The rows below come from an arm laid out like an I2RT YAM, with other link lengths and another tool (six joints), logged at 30 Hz.
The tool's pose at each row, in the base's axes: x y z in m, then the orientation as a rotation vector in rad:
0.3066, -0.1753, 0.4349, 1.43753, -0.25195, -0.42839
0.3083, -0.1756, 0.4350, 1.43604, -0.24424, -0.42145
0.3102, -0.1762, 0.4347, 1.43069, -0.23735, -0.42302
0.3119, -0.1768, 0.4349, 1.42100, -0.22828, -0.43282
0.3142, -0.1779, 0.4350, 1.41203, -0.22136, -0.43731
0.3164, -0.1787, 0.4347, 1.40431, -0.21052, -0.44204
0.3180, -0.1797, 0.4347, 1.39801, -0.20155, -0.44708
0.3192, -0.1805, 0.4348, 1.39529, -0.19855, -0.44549
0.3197, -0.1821, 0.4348, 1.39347, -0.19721, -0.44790
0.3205, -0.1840, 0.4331, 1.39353, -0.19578, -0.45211
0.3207, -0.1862, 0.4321, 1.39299, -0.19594, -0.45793
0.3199, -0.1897, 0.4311, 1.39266, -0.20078, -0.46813
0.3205, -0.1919, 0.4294, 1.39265, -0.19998, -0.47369
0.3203, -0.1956, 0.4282, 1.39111, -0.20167, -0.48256
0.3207, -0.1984, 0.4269, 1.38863, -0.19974, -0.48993
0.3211, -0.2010, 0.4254, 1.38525, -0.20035, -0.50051
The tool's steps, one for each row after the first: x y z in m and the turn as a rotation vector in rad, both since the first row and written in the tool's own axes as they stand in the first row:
0.0016, 0.0003, -0.0004, -0.00311, 0.00917, 0.00060
0.0036, 0.0002, -0.0007, -0.00986, 0.01216, -0.00340
0.0054, 0.0006, -0.0009, -0.02137, 0.01107, -0.01347
0.0079, 0.0009, -0.0008, -0.03162, 0.01186, -0.01882
0.0103, 0.0008, -0.0011, -0.04153, 0.01527, -0.02688
0.0122, 0.0010, -0.0008, -0.04963, 0.01741, -0.03436
0.0136, 0.0012, -0.0006, -0.05291, 0.02005, -0.03450
0.0147, 0.0011, 0.0006, -0.05498, 0.01925, -0.03660
0.0164, -0.0006, 0.0018, -0.05526, 0.01764, -0.04033
0.0176, -0.0017, 0.0036, -0.05577, 0.01391, -0.04414
0.0185, -0.0031, 0.0069, -0.05506, 0.00440, -0.04828
0.0201, -0.0049, 0.0084, -0.05525, 0.00153, -0.05257
0.0216, -0.0063, 0.0117, -0.05636, -0.00521, -0.05741
0.0233, -0.0078, 0.0139, -0.05916, -0.00874, -0.06314
0.0249, -0.0094, 0.0159, -0.06224, -0.01604, -0.06945

